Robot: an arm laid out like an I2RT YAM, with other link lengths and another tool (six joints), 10 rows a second.
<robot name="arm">
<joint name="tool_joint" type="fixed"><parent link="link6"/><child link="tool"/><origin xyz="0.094 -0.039 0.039" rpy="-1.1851 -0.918 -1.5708"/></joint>
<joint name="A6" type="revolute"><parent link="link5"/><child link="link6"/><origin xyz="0.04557 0 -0.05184"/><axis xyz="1 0 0"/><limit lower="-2.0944" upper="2.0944"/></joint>
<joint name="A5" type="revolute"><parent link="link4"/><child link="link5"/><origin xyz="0.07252 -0.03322 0.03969"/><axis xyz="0 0 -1"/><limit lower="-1.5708" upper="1.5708"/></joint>
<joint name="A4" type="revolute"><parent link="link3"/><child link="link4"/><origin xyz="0.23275 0.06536 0.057"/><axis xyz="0 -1 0"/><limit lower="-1.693" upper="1.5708"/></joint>
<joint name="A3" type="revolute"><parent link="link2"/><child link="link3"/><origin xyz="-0.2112 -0.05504 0"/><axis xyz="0 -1 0"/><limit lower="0" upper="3.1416"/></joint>
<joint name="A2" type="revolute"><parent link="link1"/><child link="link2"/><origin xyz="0.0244 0.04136 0.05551"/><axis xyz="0 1 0"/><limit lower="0" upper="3.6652"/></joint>
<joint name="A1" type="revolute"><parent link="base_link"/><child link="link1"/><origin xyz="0 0 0.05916"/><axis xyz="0 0 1"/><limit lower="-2.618" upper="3.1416"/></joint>
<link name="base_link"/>
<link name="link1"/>
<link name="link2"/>
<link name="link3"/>
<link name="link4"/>
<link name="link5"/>
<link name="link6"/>
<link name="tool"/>
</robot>
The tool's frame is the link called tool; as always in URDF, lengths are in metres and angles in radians.
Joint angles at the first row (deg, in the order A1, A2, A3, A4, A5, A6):
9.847, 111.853, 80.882, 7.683, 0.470, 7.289
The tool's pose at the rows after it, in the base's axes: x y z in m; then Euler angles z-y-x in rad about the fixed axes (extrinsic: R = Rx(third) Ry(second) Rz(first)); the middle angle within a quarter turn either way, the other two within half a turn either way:
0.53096, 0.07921, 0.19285, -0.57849, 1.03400, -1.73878
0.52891, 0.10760, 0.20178, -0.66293, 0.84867, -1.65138
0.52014, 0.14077, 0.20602, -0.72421, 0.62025, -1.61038
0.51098, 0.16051, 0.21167, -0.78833, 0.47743, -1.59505
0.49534, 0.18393, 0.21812, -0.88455, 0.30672, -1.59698
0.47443, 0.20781, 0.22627, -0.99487, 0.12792, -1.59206
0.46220, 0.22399, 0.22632, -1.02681, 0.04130, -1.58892
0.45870, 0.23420, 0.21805, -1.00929, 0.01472, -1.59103
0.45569, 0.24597, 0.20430, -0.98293, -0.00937, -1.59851
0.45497, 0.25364, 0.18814, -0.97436, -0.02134, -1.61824
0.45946, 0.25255, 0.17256, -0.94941, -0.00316, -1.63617
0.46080, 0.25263, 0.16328, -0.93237, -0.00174, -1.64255
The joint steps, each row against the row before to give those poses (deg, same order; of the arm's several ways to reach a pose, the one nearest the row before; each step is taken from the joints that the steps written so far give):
-0.022, -1.792, 0.021, 0.285, -5.223, -1.508
-0.001, -0.679, -0.001, 0.459, -10.471, -3.126
0.000, 0.021, -0.022, -0.067, -12.305, -5.202
0.066, 0.001, 0.001, 0.087, -7.192, -4.961
0.350, 0.001, 0.001, -0.546, -7.911, -7.890
0.700, 0.110, 0.000, -0.043, -8.305, -7.934
1.245, 0.415, -0.001, -0.043, -3.389, -2.711
1.159, 1.026, 0.000, 0.000, -0.370, 0.001
1.398, 1.661, -0.001, 0.043, 0.064, -0.022
0.897, 2.013, 0.002, 0.131, 0.613, -1.334
-0.022, 1.748, -0.001, 0.045, 1.268, -0.130
0.000, 1.092, 0.002, 0.042, 0.175, -0.022

